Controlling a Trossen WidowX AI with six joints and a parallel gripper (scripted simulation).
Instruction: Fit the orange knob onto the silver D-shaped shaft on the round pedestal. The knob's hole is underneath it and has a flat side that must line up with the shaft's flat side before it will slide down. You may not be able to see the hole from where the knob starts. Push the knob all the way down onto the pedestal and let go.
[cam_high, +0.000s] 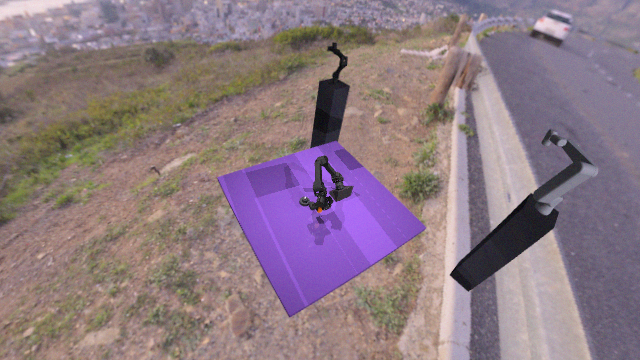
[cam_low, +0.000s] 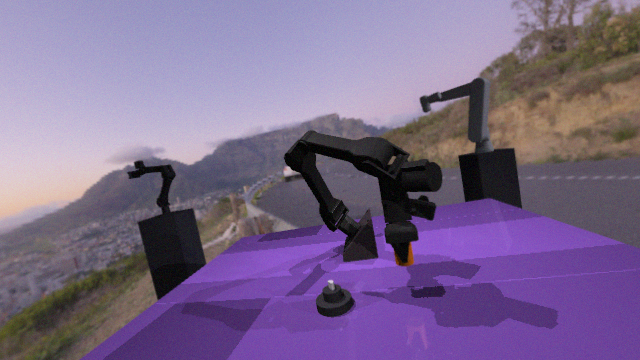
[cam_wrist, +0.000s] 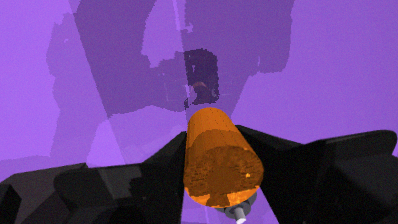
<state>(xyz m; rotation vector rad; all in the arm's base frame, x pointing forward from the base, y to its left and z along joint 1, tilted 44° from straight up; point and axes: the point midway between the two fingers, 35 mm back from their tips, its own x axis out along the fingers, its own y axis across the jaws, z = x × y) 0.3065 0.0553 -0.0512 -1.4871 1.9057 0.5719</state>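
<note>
My gripper tip is now 180 mm to the left of the round pedestal and 50 mm above it. The rest, counted from my gripper tip: orange knob (30 mm above).
</note>
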